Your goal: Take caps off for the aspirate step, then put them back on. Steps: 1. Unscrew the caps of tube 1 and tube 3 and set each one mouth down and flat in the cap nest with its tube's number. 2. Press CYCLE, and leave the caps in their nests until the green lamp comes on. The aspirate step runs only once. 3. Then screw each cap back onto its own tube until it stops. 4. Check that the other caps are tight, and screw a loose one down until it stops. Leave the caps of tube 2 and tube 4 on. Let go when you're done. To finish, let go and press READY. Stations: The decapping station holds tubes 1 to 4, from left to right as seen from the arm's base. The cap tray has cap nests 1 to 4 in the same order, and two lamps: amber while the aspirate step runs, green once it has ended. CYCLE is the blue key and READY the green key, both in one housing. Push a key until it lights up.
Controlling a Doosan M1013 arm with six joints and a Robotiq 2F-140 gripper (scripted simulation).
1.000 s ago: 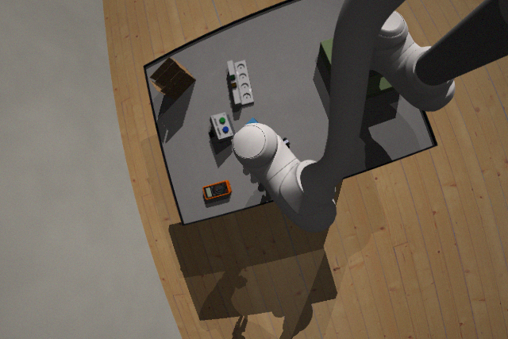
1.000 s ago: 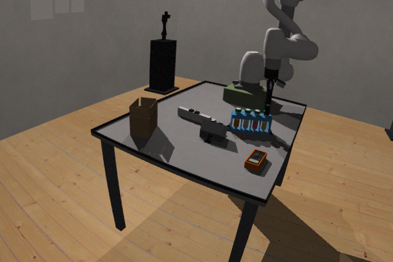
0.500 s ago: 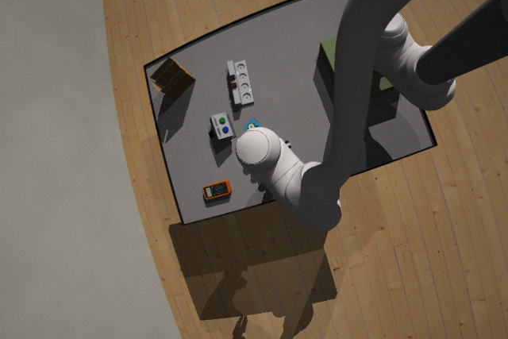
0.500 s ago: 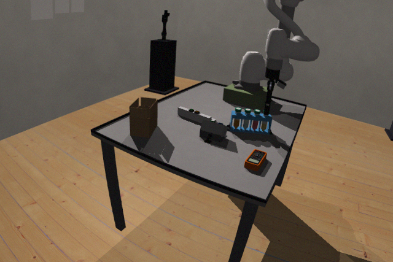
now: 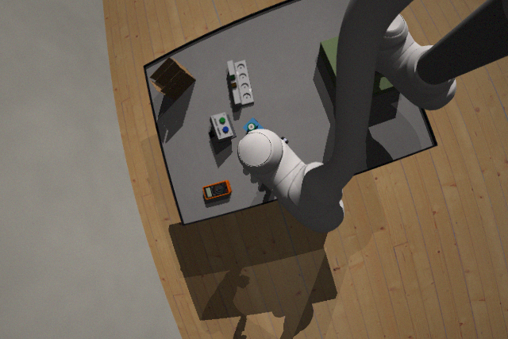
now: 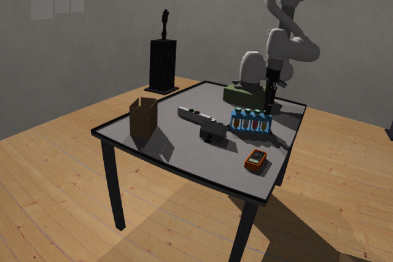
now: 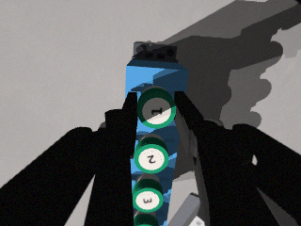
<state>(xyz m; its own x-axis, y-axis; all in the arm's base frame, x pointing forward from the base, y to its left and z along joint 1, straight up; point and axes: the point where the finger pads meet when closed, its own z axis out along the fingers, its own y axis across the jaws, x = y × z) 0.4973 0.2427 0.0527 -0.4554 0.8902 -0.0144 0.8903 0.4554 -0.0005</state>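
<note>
Right now my hand is 3 cm above the cap 1. The rest, counted from my hand: cap 2 (2 cm ahead, 5 cm to the right, 3 cm below); then key housing (20 cm ahead, 22 cm to the right, 9 cm below); then blue key (18 cm ahead, 19 cm to the right, 8 cm below).
</note>
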